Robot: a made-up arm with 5 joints. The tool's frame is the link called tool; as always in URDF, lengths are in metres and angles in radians.
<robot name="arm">
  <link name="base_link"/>
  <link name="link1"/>
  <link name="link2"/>
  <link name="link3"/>
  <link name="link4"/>
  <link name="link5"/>
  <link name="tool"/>
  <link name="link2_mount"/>
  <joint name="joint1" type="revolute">
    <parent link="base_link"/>
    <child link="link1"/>
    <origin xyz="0 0 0.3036" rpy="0 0 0"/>
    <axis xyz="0 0 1"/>
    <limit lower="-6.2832" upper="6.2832"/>
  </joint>
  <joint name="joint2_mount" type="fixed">
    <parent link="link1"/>
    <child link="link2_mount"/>
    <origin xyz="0 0 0" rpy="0 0 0"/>
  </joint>
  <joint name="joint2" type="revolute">
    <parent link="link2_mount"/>
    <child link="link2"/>
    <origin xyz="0 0 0" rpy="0 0 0"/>
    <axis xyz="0 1 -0.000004"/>
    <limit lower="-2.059" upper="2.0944"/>
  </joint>
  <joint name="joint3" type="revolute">
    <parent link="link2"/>
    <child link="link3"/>
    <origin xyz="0.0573 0 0.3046" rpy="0 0 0"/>
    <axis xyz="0 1 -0.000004"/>
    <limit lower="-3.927" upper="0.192"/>
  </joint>
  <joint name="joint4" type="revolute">
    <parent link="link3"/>
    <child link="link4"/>
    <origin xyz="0.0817 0 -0.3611" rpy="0 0 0"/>
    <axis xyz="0 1 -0.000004"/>
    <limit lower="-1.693" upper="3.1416"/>
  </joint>
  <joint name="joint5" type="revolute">
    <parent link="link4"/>
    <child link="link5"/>
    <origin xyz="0.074 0 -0.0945" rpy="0 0 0"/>
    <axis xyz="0 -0.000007 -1"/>
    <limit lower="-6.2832" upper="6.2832"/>
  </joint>
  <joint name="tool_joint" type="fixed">
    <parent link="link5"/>
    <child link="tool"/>
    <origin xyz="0 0 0" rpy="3.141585 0 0"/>
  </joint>
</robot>
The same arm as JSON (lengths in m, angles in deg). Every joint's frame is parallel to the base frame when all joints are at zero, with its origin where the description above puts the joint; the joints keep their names.
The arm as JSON. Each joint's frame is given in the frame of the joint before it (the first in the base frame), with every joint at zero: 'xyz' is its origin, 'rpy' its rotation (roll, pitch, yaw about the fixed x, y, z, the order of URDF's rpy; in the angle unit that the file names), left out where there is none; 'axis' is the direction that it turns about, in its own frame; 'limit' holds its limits. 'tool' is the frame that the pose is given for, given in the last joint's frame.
{
  "units": {
    "length": "m",
    "angle": "deg"
  },
  "joints": [
    {
      "name": "joint1",
      "type": "revolute",
      "origin": {
        "xyz": [
          0.0,
          0.0,
          0.3036
        ]
      },
      "axis": [
        0.0,
        0.0,
        1.0
      ],
      "limit": {
        "lower": -360.0,
        "upper": 360.0
      }
    },
    {
      "name": "joint2",
      "type": "revolute",
      "origin": {
        "xyz": [
          0.0,
          0.0,
          0.0
        ]
      },
      "axis": [
        0.0,
        1.0,
        0.0
      ],
      "limit": {
        "lower": -117.97,
        "upper": 120.0
      }
    },
    {
      "name": "joint3",
      "type": "revolute",
      "origin": {
        "xyz": [
          0.0573,
          0.0,
          0.3046
        ]
      },
      "axis": [
        0.0,
        1.0,
        0.0
      ],
      "limit": {
        "lower": -225.0,
        "upper": 11.0
      }
    },
    {
      "name": "joint4",
      "type": "revolute",
      "origin": {
        "xyz": [
          0.0817,
          0.0,
          -0.3611
        ]
      },
      "axis": [
        0.0,
        1.0,
        0.0
      ],
      "limit": {
        "lower": -97.0,
        "upper": 180.0
      }
    },
    {
      "name": "joint5",
      "type": "revolute",
      "origin": {
        "xyz": [
          0.074,
          0.0,
          -0.0945
        ]
      },
      "axis": [
        0.0,
        0.0,
        -1.0
      ],
      "limit": {
        "lower": -360.0,
        "upper": 360.0
      }
    }
  ],
  "tool": {
    "origin": {
      "xyz": [
        0.0,
        0.0,
        0.0
      ],
      "rpy": [
        180.0,
        0.0,
        0.0
      ]
    }
  }
}

